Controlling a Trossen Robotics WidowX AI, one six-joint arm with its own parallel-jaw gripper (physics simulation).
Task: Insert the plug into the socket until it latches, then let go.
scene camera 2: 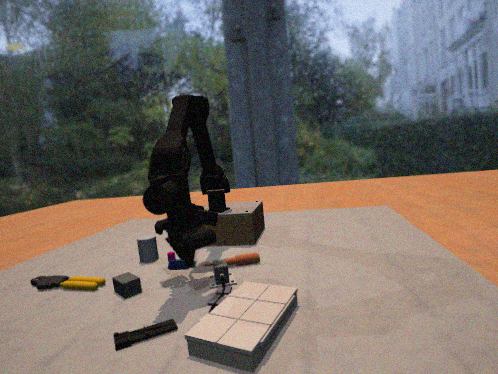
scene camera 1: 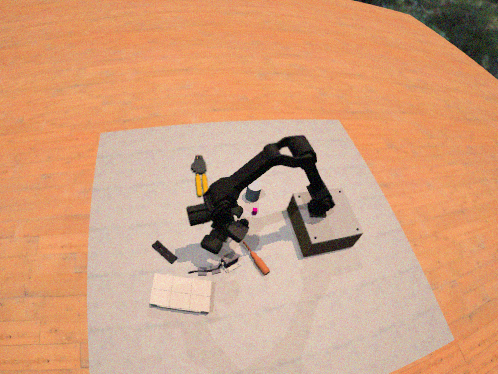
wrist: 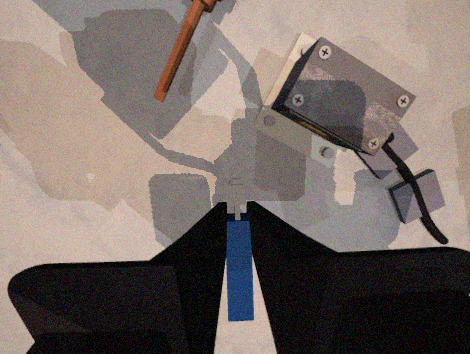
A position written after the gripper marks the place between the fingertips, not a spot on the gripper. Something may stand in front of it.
The gripper (scene camera 2: 188,266) holds a blue plug (wrist: 239,267), which touches nothing else. Further things: a socket (wrist: 324,99) and a white tiled block (scene camera 1: 177,293).
The gripper also shows in scene camera 1 (scene camera 1: 223,239) and in the wrist view (wrist: 236,209).
